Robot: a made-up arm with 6 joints.
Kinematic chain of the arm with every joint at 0, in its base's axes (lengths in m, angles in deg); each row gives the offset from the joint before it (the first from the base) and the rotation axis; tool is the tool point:
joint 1: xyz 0 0 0.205 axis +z
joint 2: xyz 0 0 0 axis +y
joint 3: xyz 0 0 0.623 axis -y
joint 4: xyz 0 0 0 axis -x
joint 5: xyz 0.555 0 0 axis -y
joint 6: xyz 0 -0.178 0 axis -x
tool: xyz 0 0 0
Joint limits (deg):
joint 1: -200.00..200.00
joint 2: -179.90..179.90
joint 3: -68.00..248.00
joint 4: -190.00..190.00
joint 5: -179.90..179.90
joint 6: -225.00..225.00
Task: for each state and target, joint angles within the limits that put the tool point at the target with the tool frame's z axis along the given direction. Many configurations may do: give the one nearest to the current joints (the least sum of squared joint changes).
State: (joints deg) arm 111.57 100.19 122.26 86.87 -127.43 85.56
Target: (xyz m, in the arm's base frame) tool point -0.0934 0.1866 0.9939 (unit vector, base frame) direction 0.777 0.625 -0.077
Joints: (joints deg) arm 78.27 56.36 172.60 136.63 -95.87 114.30
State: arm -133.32 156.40 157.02 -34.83 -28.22 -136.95
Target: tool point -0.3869 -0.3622 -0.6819 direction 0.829 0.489 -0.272
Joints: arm -124.40 179.02 165.30 -49.92 -51.82 -174.38
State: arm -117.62 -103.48 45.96 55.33 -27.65 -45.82
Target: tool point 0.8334 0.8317 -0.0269 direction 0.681 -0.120 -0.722
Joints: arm -137.74 -105.92 63.15 71.94 -20.04 -35.52
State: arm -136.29 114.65 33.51 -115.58 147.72 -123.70
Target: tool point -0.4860 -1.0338 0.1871 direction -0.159 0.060 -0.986
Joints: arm -119.42 73.37 69.24 -118.33 171.04 -128.39
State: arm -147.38 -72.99 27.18 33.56 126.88 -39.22
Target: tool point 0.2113 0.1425 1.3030 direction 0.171 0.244 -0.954
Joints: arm -176.97 -30.25 37.85 42.55 107.20 -2.72
